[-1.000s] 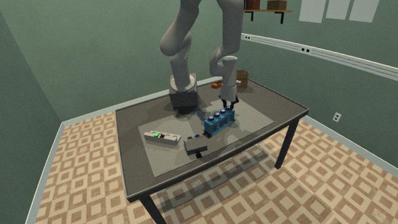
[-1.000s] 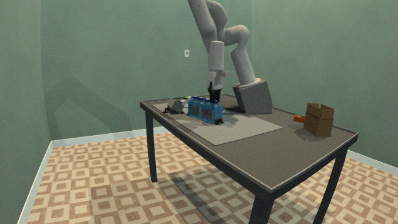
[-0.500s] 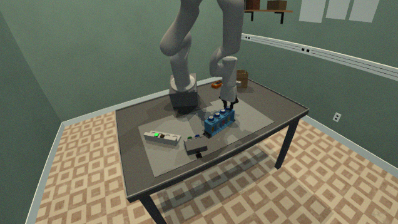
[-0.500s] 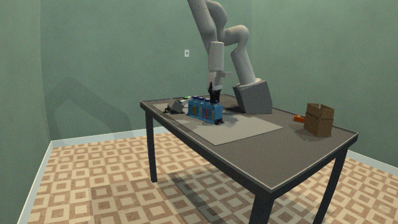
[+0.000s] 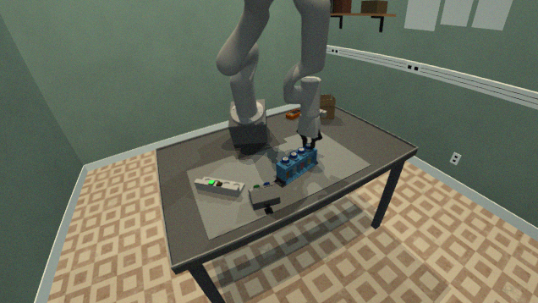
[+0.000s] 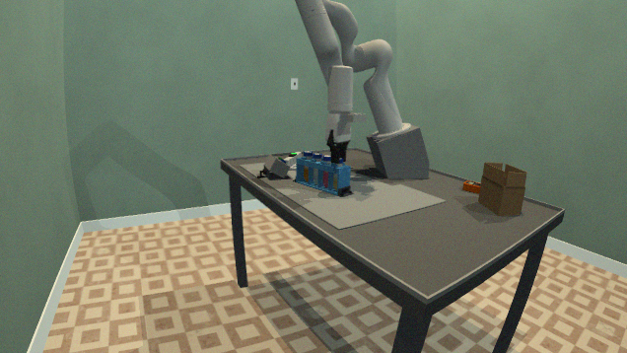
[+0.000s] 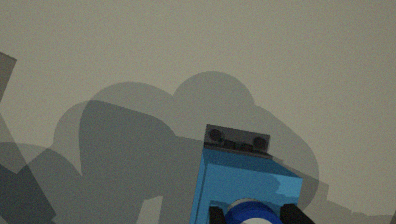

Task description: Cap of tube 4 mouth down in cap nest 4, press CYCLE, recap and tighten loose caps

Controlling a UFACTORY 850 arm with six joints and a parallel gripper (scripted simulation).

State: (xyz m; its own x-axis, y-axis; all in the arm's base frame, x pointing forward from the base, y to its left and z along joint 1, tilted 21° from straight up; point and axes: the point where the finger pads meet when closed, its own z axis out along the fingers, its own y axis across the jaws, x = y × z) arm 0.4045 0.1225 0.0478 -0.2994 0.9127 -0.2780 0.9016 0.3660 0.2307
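The blue cap marked 4 is 2 cm ahead of my hand, 15 cm to the right of it and 1 cm below it. From my hand the other things lie so: blue key (5 cm ahead, 28 cm to the right, 6 cm below); then green key (4 cm ahead, 32 cm to the right, 6 cm below); then grey key housing (7 cm ahead, 30 cm to the right, 8 cm below).
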